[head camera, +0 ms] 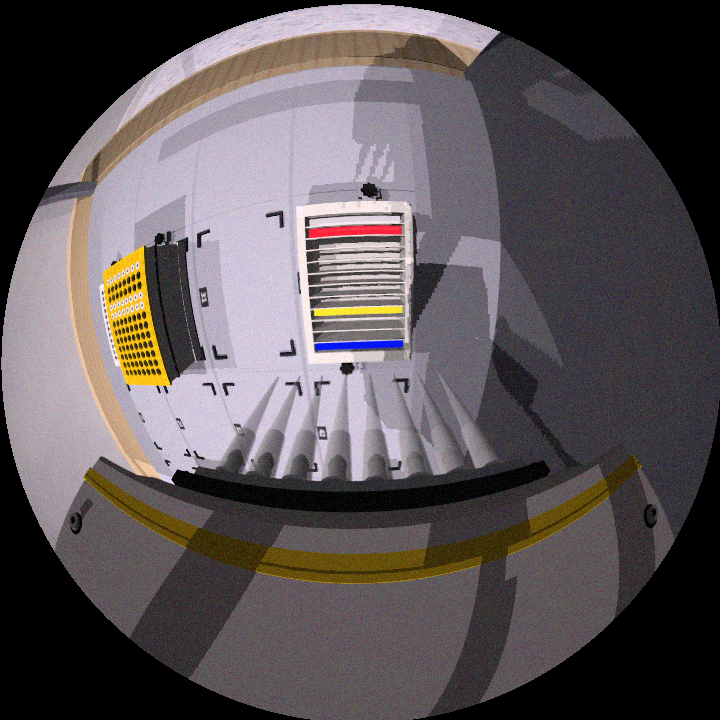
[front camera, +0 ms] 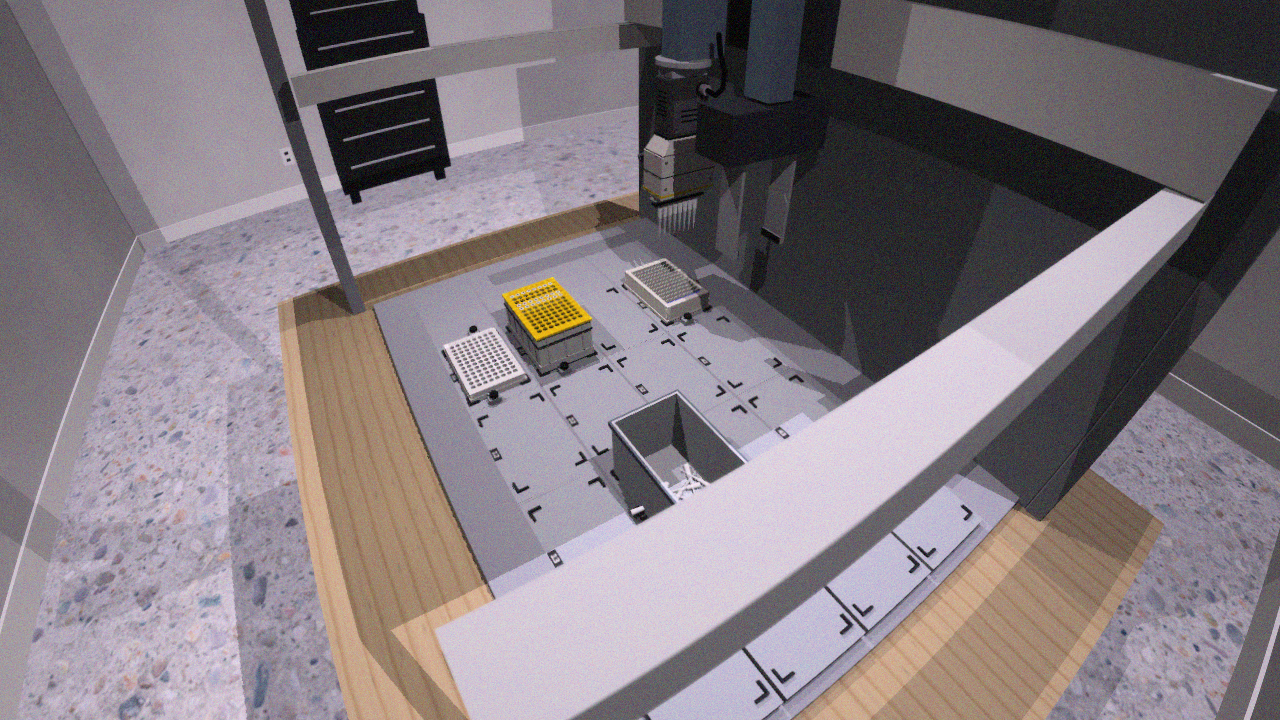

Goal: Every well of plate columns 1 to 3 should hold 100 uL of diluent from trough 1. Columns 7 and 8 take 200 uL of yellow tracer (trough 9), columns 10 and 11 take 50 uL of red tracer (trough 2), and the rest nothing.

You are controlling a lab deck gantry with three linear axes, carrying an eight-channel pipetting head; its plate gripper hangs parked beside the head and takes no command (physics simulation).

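The pipetting head [front camera: 675, 170] [head camera: 362, 604] hangs at the back, above deck level, with eight long, clear tips [front camera: 677, 215] [head camera: 374, 436]. Whether they hold liquid cannot be told. The trough reservoir [front camera: 666, 288] [head camera: 303, 282] shows red [head camera: 355, 231], yellow [head camera: 357, 311] and blue [head camera: 359, 345] liquid; the tip ends appear apart from it. The white well plate [front camera: 485, 360] is at the left, partly hidden in the head view; its well contents cannot be read. A slim part of the parked plate gripper [front camera: 770, 234] seems to hang beside the head; its opening is unclear.
A yellow-topped tip rack [front camera: 547, 308] [head camera: 137, 322] stands beside the plate, with pale tips in some rows and dark holes elsewhere. A tall grey waste bin [front camera: 631, 461] holds white used tips [front camera: 687, 481]. The pale front beam [front camera: 850, 447] hides part of the deck.
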